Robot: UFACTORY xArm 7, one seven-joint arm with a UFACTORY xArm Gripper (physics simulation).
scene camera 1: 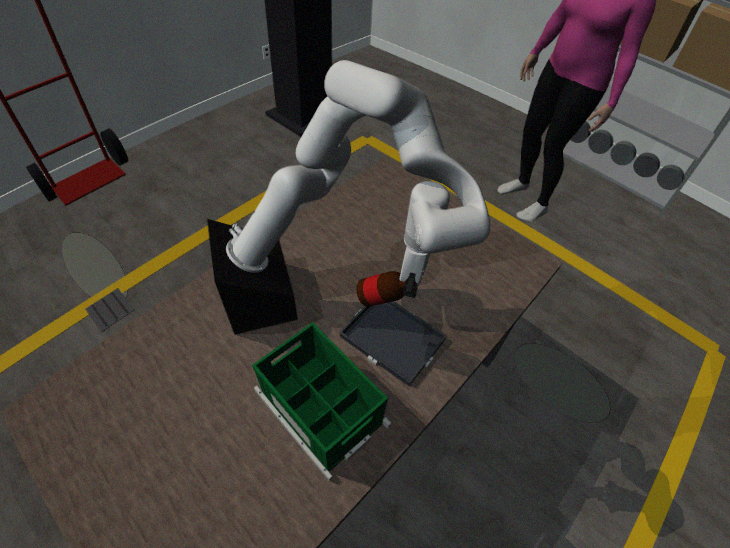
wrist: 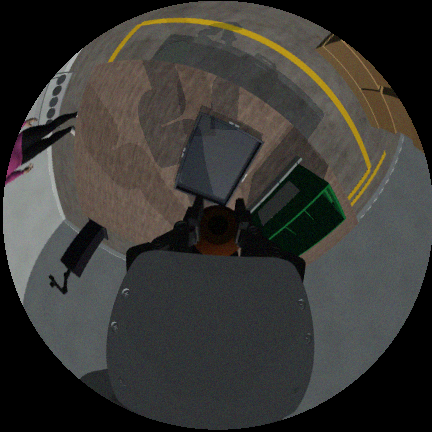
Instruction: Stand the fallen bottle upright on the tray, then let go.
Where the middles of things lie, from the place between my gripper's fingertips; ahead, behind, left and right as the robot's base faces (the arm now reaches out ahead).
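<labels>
The brown bottle (scene camera 1: 386, 287) is what I measure my hand from: my hand is 3 cm to the left of it, 6 cm beyond it and 2 cm above it.
</labels>
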